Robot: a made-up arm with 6 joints.
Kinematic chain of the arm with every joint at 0, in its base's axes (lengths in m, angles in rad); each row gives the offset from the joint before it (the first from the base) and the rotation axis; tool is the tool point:
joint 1: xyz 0 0 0.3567 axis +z
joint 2: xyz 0.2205 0 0 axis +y
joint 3: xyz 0 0 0.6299 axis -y
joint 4: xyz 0 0 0.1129 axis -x
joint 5: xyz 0.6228 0 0 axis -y
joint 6: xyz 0.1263 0 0 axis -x
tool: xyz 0 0 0
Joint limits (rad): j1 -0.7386..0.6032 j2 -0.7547..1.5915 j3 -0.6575..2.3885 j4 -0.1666..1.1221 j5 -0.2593..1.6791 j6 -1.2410..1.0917
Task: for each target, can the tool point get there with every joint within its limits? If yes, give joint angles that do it. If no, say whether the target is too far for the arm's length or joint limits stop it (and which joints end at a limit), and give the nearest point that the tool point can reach.
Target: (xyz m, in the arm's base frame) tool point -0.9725 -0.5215 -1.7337
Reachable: no: too far | nearest point 0.3280 -0.3381 -0.3045 | short by 1.941 m
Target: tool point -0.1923 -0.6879 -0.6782
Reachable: no: joint limits stop it (at a limit: joint 1, joint 2, joint 4, joint 5) | nearest point 0.3535 -0.3613 -0.3235 | short by 0.728 m
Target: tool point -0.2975 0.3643 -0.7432
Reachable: no: joint limits stop it (at a limit: joint 1, joint 2, joint 3, joint 4) | nearest point 0.3793 0.3203 -0.3158 | short by 0.802 m
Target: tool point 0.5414 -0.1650 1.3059
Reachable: yes | joints -0.3038 -0.3857 -0.1772 0.0363 1.3905 -0.2024
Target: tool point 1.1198 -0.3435 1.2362
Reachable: yes | joints -0.3246 0.9407 1.4400 0.2530 1.5059 0.4731
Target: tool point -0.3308 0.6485 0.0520
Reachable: no: joint limits stop it (at a limit: joint 1, joint 2, joint 3, joint 5) | nearest point -0.5751 0.5861 0.5849 | short by 0.590 m
